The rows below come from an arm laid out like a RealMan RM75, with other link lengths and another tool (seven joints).
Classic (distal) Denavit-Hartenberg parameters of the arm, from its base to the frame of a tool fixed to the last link. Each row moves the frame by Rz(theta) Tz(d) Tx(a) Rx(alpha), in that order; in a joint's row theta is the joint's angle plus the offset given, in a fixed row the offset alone. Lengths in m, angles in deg.
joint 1: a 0; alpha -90; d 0.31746; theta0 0
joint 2: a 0; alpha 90; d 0; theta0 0
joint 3: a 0; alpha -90; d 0.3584; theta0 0
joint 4: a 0; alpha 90; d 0; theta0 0
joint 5: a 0; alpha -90; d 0.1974; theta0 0
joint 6: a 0; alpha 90; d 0; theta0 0
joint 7: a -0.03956; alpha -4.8; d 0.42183; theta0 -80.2
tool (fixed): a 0; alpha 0; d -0.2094; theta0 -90
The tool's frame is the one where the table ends.
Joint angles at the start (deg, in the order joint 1, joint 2, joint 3, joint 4, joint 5, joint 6, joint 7):
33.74 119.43 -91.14 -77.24 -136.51 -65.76 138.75
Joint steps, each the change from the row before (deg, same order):
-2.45 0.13 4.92 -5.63 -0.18 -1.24 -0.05
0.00 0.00 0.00 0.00 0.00 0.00 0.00
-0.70 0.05 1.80 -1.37 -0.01 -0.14 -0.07
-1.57 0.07 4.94 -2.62 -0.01 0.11 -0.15
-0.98 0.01 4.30 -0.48 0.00 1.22 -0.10
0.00 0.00 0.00 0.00 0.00 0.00 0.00
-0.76 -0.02 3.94 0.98 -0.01 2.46 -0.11
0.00 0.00 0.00 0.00 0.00 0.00 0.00
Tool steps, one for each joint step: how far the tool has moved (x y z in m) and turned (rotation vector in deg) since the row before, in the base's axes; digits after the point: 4 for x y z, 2 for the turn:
-0.0050 0.0076 0.0296 4.93 3.12 -0.28
0.0000 0.0000 0.0000 0.00 0.00 0.00
0.0002 0.0036 0.0103 1.83 1.00 -0.38
0.0046 0.0112 0.0279 5.08 2.46 -1.60
0.0098 0.0125 0.0232 4.65 2.09 -2.29
0.0000 0.0000 0.0000 0.00 0.00 0.00
0.0145 0.0138 0.0212 4.81 2.06 -2.81
0.0000 0.0000 0.0000 0.00 0.00 0.00

